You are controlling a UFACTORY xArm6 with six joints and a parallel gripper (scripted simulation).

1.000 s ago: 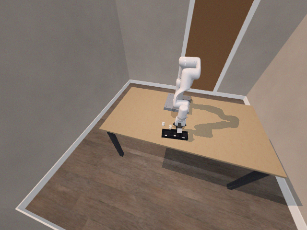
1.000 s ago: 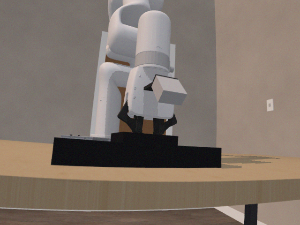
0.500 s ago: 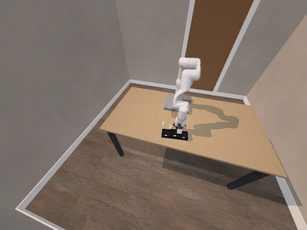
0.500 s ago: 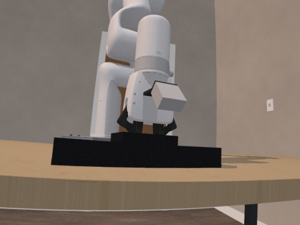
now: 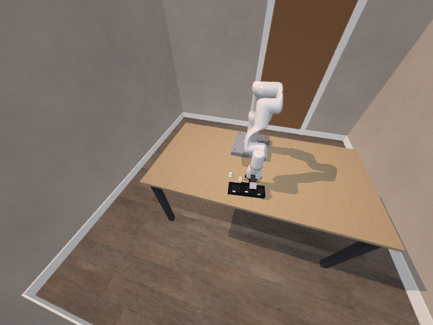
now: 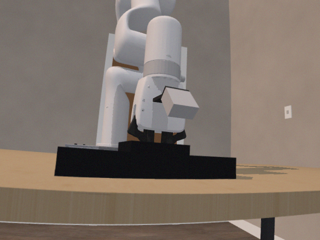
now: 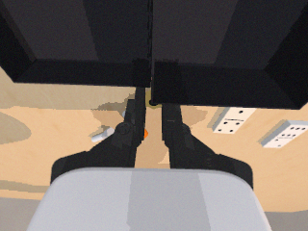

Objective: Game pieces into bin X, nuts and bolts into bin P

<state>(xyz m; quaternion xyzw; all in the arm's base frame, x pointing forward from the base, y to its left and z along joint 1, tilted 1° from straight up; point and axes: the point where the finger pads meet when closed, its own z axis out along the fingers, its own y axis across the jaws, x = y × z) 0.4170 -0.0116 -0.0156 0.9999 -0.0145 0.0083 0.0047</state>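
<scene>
My gripper is now 20 mm above the yellow nut. From my hand the other things lie so: orange battery (40 mm behind, 20 mm to the left, 20 mm below); then black bin (70 mm ahead, 40 mm to the right); then grey bolt (60 mm behind, 60 mm to the left, 20 mm below).
</scene>
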